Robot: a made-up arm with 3 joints.
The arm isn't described. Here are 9 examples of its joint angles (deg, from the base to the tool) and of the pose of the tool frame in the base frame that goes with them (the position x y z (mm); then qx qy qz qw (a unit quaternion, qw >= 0)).
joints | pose
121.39 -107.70 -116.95 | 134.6 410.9 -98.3 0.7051 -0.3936 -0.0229 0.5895
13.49 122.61 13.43 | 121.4 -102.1 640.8 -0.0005 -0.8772 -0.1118 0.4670
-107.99 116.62 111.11 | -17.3 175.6 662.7 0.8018 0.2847 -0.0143 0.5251
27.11 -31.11 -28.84 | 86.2 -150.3 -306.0 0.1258 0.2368 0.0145 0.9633
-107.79 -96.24 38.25 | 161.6 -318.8 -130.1 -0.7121 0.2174 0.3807 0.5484
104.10 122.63 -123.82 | -120.2 -82.9 690.9 -0.8017 0.3563 0.0822 0.4729
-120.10 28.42 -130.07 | -192.9 519.2 53.5 0.0213 0.2445 -0.7933 0.5572
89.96 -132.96 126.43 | -40.8 487.4 125.0 0.2869 -0.8709 0.3791 0.1246
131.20 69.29 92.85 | -347.7 -340.0 389.0 0.1867 0.5370 0.7627 0.3085
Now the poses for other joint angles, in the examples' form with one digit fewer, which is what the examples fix.
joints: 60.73 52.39 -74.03
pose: 166 -515 249 -0.407 -0.170 0.104 0.891
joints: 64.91 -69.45 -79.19
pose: -167 105 -300 0.542 0.176 0.102 0.816
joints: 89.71 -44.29 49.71
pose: -50 -33 -319 0.129 0.354 -0.869 0.321
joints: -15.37 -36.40 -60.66
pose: 137 -71 -324 0.120 0.288 0.585 0.748
